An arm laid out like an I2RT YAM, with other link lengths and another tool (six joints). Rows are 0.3 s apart.
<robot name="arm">
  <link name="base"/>
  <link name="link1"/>
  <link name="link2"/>
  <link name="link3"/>
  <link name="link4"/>
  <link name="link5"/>
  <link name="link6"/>
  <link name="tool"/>
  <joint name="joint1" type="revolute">
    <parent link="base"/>
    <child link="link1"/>
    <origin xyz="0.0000 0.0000 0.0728"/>
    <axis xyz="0 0 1"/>
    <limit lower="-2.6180" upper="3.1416"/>
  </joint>
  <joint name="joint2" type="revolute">
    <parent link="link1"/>
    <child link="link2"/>
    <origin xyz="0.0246 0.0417 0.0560"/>
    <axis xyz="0 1 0"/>
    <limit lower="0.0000" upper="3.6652"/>
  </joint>
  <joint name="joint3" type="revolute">
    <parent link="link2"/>
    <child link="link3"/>
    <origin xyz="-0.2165 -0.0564 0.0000"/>
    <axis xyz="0 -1 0"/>
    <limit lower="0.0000" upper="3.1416"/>
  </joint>
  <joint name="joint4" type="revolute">
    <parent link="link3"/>
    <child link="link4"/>
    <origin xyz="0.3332 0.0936 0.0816"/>
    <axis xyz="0 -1 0"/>
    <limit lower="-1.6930" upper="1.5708"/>
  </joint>
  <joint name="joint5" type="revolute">
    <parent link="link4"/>
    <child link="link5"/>
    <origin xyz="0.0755 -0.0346 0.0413"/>
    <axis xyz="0 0 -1"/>
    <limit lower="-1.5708" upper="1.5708"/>
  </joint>
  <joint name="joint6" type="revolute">
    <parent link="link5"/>
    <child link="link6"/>
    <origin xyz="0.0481 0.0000 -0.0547"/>
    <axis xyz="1 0 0"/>
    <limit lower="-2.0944" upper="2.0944"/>
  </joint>
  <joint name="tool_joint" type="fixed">
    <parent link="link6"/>
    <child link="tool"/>
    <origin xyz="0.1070 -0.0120 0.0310" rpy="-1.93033 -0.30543 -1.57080"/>
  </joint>
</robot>
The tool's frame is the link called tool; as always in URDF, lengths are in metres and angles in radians.
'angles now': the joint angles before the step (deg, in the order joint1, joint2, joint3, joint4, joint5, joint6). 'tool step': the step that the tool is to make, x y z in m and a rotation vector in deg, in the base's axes. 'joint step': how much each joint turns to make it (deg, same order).
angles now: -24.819, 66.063, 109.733, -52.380, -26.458, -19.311
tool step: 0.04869, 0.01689, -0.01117, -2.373, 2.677, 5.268
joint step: 5.355, 9.507, 6.163, 0.219, 0.656, -3.497
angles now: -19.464, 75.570, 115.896, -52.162, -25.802, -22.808
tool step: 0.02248, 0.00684, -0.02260, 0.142, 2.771, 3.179
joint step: 1.313, 2.385, -1.198, 0.327, -1.638, -1.311
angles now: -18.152, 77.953, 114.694, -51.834, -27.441, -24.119
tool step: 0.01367, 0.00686, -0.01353, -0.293, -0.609, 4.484
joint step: -0.001, -0.001, -3.782, 3.739, -4.307, -1.443
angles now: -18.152, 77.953, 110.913, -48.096, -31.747, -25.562
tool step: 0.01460, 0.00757, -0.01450, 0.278, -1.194, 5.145
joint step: -0.001, 0.218, -4.175, 4.961, -5.137, -0.852
